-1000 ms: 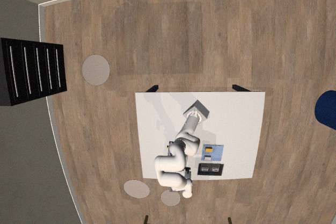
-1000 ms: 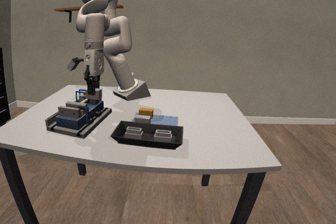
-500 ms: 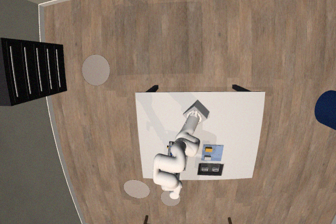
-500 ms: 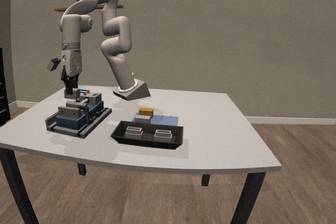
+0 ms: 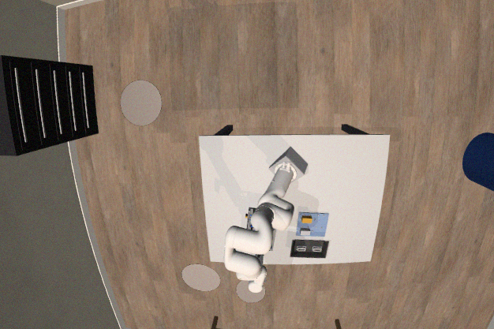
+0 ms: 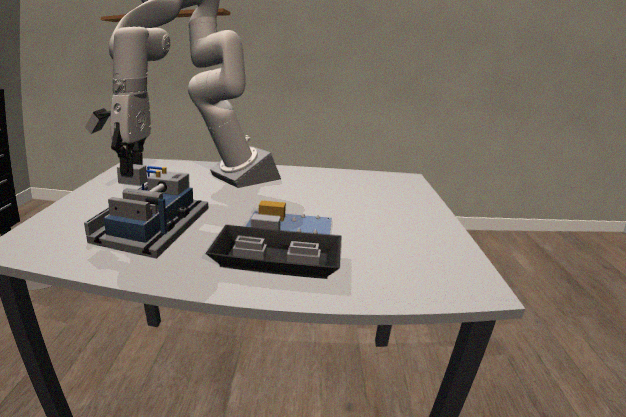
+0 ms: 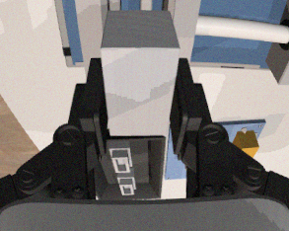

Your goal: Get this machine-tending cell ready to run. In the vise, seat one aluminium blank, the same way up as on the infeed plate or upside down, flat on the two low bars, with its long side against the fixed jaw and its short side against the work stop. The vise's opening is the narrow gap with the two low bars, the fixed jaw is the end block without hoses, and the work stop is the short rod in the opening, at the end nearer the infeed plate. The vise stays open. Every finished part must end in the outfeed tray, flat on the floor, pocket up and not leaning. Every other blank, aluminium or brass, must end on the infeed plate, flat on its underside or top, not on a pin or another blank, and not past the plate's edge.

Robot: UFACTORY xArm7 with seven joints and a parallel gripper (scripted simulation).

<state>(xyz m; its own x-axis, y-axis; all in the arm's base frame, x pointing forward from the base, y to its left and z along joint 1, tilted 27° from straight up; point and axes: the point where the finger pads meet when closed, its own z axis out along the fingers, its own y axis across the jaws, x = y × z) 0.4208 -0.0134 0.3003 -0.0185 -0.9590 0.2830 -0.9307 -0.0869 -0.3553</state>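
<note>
The aluminium blank lies 20 mm below my hand. Round my hand: brass blank (270 mm to the left, 190 mm behind, 140 mm below).
</note>
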